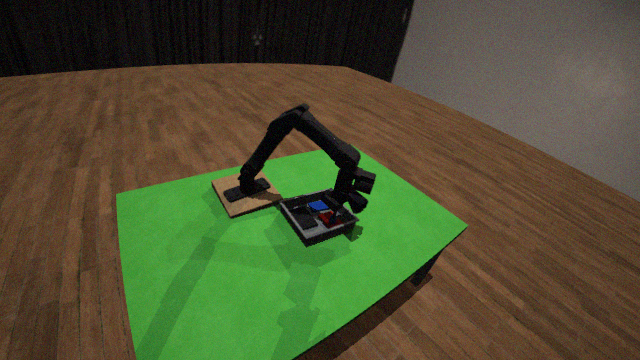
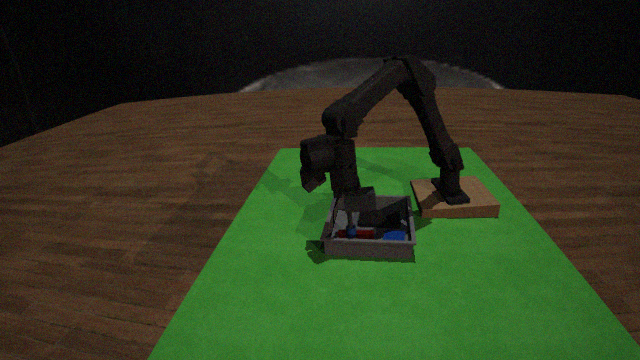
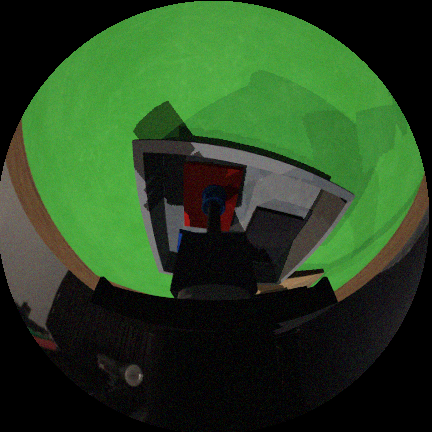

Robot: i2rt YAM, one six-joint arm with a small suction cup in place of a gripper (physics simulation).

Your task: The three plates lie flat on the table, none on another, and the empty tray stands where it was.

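Frame: origin at the arm's base, x left, y back, z up, level; centimetres.
Seen in the pictures: end effector, tool point: (image 1: pixel 332 221) (image 2: pixel 351 235) (image 3: pixel 213 195); arm's base, origin of the base link: (image 1: pixel 247 190) (image 2: pixel 449 191).
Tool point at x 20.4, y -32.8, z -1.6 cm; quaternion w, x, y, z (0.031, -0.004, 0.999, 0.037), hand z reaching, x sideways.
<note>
Pixels of each thing's middle, then the offset from my tool point to it. Level surfaces: height alone.
- grey tray, body centre: (image 3: pixel 239 233) (image 2: pixel 370 223) (image 1: pixel 317 215) dx -3.7, dy +5.2, dz +1.2 cm
- green mat, its level: dz -1.3 cm
- red plate, body centre: (image 3: pixel 209 199) (image 2: pixel 355 238) (image 1: pixel 331 220) dx +0.6, dy +1.0, dz -0.5 cm
- blue plate, body centre: (image 3: pixel 200 246) (image 2: pixel 393 240) (image 1: pixel 319 206) dx +2.2, dy +10.7, dz -0.5 cm
- dark plate, body centre: (image 3: pixel 265 240) (image 2: pixel 379 218) (image 1: pixel 302 218) dx -8.9, dy +8.5, dz -0.5 cm
A grey tray (image 1: pixel 331 233) (image 2: pixel 368 249) (image 3: pixel 225 151) stands on the green mat (image 1: pixel 201 277) and holds three flat plates. The red plate (image 1: pixel 326 218) (image 2: pixel 364 233) (image 3: pixel 193 181) lies at the tray's far end from the arm base. The blue plate (image 1: pixel 318 205) (image 2: pixel 393 235) (image 3: pixel 179 240) lies beside it. A dark plate (image 1: pixel 305 220) (image 3: pixel 273 229) lies in the other half. My suction cup (image 1: pixel 335 214) (image 2: pixel 351 231) (image 3: pixel 214 196) is down inside the tray and rests on the red plate, which lies low in the tray.
The arm's base stands on a tan board (image 1: pixel 243 206) (image 2: pixel 465 210) just behind the tray. The green mat covers a small table whose edge drops off near the tray (image 1: pixel 447 232). Wooden floor surrounds it.
</note>
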